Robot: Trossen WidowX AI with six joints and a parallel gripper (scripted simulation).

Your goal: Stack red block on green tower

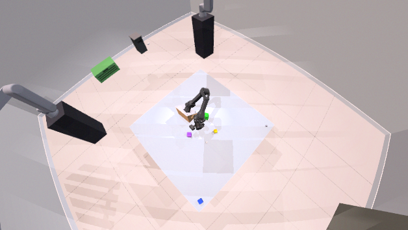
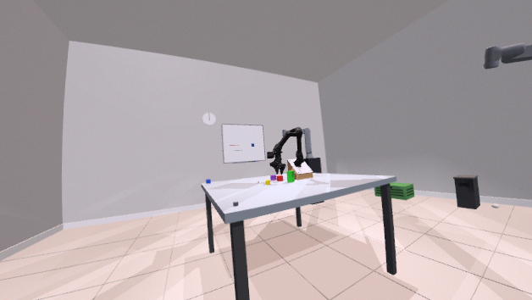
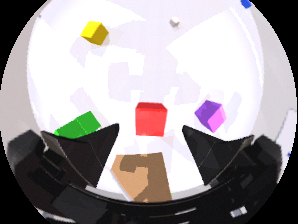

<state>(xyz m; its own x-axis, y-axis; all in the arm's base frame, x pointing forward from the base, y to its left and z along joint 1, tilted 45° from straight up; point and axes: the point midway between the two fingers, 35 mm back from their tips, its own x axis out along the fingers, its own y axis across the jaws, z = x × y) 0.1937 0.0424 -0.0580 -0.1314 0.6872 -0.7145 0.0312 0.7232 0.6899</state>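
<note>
Right now the red block is 40 mm below my gripper tip. Also, from my gripper tip: purple cube 140 mm to the right, 40 mm below; then blue cube 610 mm ahead, 510 mm to the right, 40 mm below; then yellow cube 170 mm ahead, 110 mm to the left, 40 mm below.
</note>
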